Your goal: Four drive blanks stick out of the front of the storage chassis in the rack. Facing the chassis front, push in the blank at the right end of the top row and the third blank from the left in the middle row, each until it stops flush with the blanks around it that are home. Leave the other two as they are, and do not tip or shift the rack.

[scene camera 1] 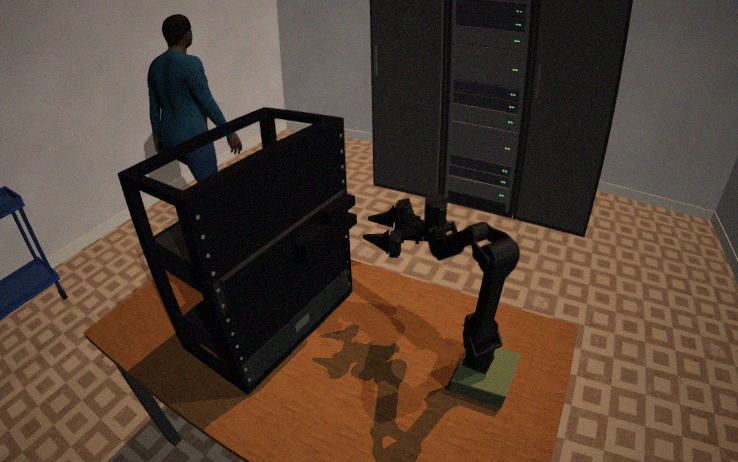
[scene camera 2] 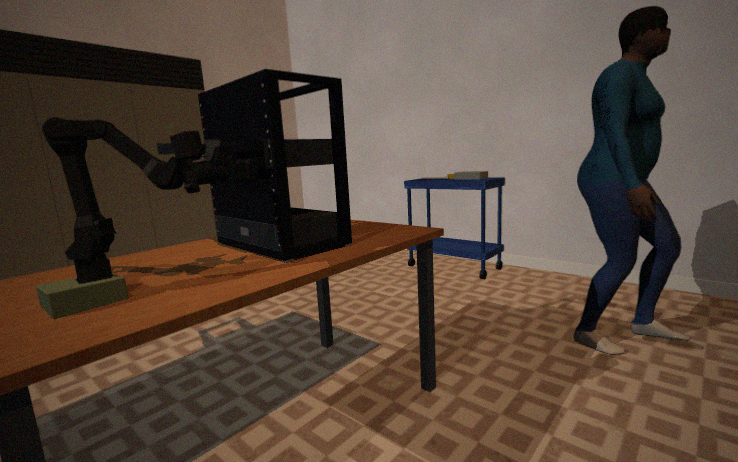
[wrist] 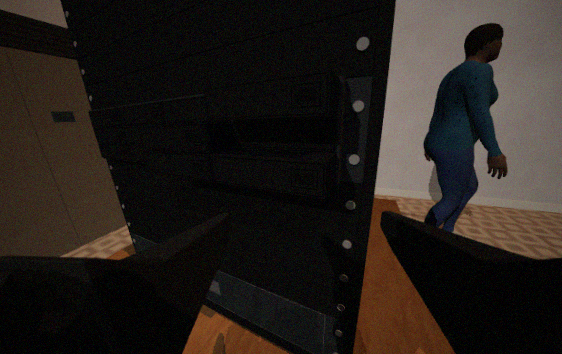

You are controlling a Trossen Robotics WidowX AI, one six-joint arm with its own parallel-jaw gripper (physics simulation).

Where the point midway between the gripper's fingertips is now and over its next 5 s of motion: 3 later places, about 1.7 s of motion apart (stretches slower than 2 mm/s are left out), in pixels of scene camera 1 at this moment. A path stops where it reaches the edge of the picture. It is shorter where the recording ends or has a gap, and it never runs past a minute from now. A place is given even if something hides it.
The gripper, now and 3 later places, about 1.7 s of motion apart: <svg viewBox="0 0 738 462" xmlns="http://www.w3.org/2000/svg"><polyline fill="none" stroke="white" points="365,227 353,233 355,189 338,186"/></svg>
